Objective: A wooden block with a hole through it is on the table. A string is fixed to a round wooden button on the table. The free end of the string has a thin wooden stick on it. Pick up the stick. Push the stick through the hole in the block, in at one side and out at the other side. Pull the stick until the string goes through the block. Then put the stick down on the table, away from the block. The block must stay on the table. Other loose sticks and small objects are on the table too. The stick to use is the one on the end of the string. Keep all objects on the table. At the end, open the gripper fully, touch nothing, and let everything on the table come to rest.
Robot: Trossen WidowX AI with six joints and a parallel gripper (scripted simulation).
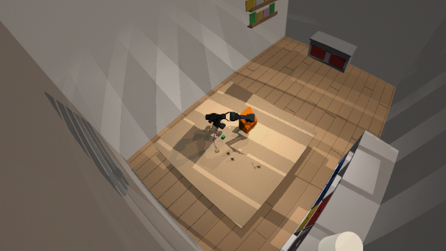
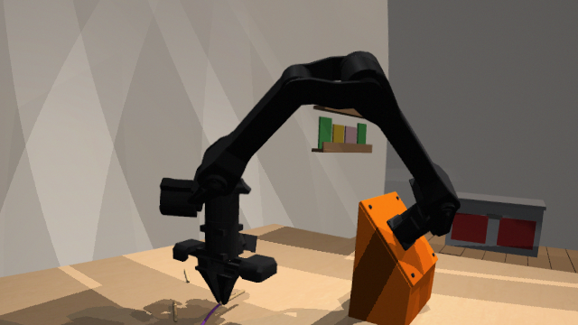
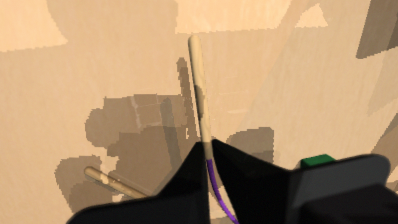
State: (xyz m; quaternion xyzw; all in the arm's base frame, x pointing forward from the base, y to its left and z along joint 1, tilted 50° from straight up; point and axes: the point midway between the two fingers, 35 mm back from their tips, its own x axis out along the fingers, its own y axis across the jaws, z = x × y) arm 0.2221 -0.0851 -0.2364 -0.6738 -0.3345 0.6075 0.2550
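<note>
Now: the green block 50 mm ahead of my gripper tip, 120 mm to the left of it and 10 mm below it. Also, from my gripper tip: thin wooden stick 20 mm behind; round wooden button 200 mm ahead, 170 mm to the left, 20 mm below.
</note>
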